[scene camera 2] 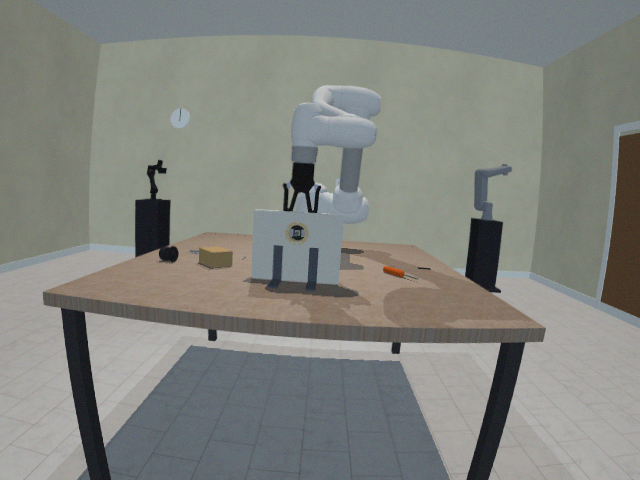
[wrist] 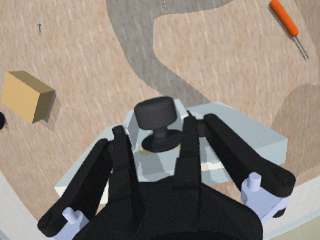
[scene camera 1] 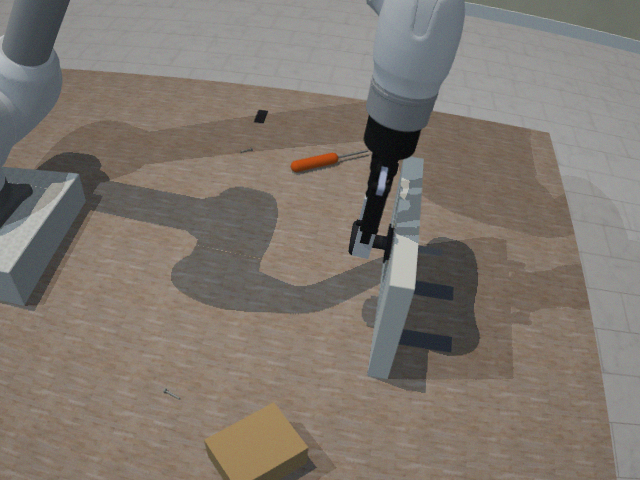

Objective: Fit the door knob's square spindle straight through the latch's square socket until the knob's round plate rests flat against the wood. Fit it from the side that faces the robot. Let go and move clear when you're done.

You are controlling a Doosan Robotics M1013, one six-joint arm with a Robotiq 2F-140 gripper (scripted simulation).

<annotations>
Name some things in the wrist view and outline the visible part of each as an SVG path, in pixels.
The gripper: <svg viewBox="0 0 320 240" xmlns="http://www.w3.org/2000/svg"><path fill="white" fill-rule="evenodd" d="M296 178L290 171L261 157L217 115L209 113L204 115L203 119L196 119L195 116L189 116L192 114L189 110L185 110L179 99L175 99L174 104L182 129L179 157L176 158L174 177L172 175L154 182L138 181L133 151L136 147L139 126L134 110L130 110L123 125L118 125L111 129L114 135L113 140L108 141L107 138L103 138L96 142L62 196L41 217L37 228L50 240L263 240L262 225L272 217L278 218L284 214ZM109 179L108 202L96 214ZM200 137L206 137L207 142L241 192L241 201L244 204L202 183L199 154Z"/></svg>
A tan box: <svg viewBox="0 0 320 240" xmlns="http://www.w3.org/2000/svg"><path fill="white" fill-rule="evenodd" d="M8 71L1 102L31 124L46 118L55 90L26 71Z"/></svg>
</annotations>
